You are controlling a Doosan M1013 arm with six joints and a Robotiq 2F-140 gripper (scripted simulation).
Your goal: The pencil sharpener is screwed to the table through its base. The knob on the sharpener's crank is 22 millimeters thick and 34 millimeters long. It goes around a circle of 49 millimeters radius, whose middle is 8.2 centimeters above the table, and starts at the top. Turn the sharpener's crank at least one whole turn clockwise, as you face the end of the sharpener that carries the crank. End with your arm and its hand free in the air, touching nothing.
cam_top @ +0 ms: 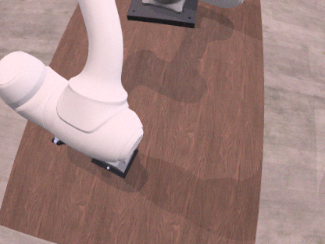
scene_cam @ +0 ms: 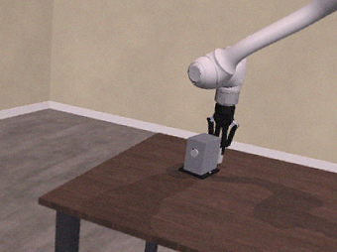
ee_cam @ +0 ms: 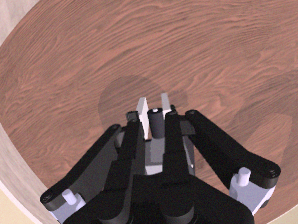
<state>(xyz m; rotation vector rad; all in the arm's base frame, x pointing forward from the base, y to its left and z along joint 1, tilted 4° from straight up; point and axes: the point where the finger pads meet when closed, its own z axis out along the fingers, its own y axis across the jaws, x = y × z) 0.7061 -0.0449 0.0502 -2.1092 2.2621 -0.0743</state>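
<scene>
My hand is 2 cm to the right of the dark crank knob and 1 cm above it.
</scene>
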